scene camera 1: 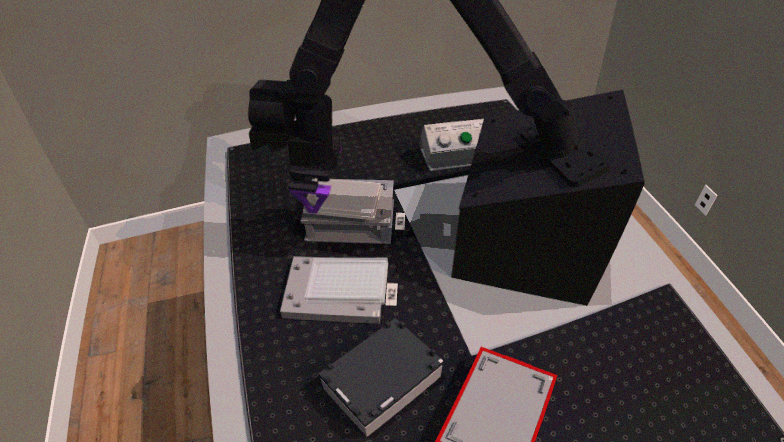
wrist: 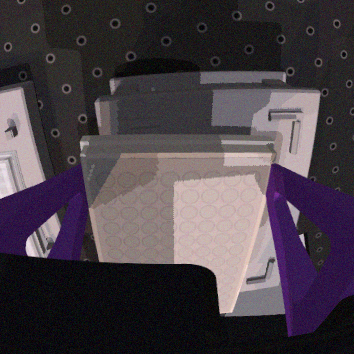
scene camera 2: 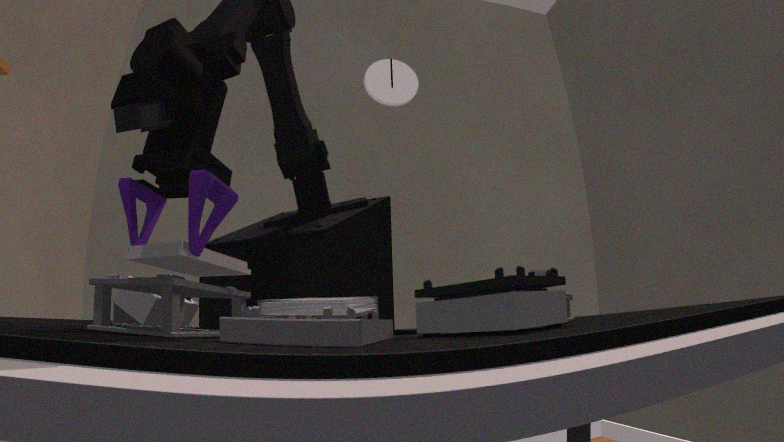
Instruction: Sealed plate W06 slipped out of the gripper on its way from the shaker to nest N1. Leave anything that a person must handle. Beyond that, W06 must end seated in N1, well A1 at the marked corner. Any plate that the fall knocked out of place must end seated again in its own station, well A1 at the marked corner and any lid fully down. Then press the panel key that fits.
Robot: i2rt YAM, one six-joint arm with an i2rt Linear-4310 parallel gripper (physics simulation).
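Seen in the pictures: gripper, fingertip midpoint: (scene camera 1: 318,195) (wrist: 177,174) (scene camera 2: 163,253); arm's base, origin of the base link: (scene camera 1: 563,150) (scene camera 2: 316,214).
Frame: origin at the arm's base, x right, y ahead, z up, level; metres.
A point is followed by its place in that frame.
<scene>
My gripper (scene camera 2: 167,249) @(y 0.382, x 0.152, z -0.140 m) (wrist: 177,174) @(y 0.382, x 0.152, z -0.140 m) is shut on W06, a pale sealed plate (scene camera 1: 354,198) @(y 0.320, x 0.119, z -0.134 m) (scene camera 2: 186,259) @(y 0.382, x 0.125, z -0.145 m) (wrist: 215,215) @(y 0.358, x 0.162, z -0.133 m), gripped by its sides. W06 is tilted and hangs above nest N1 (scene camera 1: 348,230) @(y 0.336, x 0.127, z -0.218 m) (scene camera 2: 167,307) @(y 0.415, x 0.132, z -0.195 m) (wrist: 305,107) @(y 0.380, x 0.228, z -0.168 m), with a gap visible in scene camera 2; in the wrist view it looks turned slightly against the nest. Corner guides show beside it. A clear-white plate (scene camera 1: 348,280) @(y 0.360, x -0.023, z -0.179 m) (scene camera 2: 318,306) @(y 0.427, x -0.011, z -0.190 m) lies on nest N2 (scene camera 1: 329,312) @(y 0.401, x -0.063, z -0.201 m) (scene camera 2: 285,331) @(y 0.463, x 0.014, z -0.211 m) (wrist: 20,110) @(y 0.431, x 0.064, z -0.201 m), off-centre toward the label side, with several guides bare. W06's well A1 cannot be made out.
The panel (scene camera 1: 450,159) @(y 0.075, x 0.286, z -0.214 m) has a white key (scene camera 1: 444,140) @(y 0.095, x 0.280, z -0.155 m) and a green key (scene camera 1: 466,137) @(y 0.044, x 0.279, z -0.154 m); the black arm base (scene camera 1: 543,241) @(y 0.061, x -0.090, z -0.101 m) hides its right part. A dark-topped block (scene camera 1: 384,367) @(y 0.342, x -0.197, z -0.168 m) (scene camera 2: 488,314) @(y 0.404, x -0.171, z -0.202 m) stands past N2. A red-edged grey station (scene camera 1: 496,395) @(y 0.203, x -0.275, z -0.183 m) lies nearby.
</scene>
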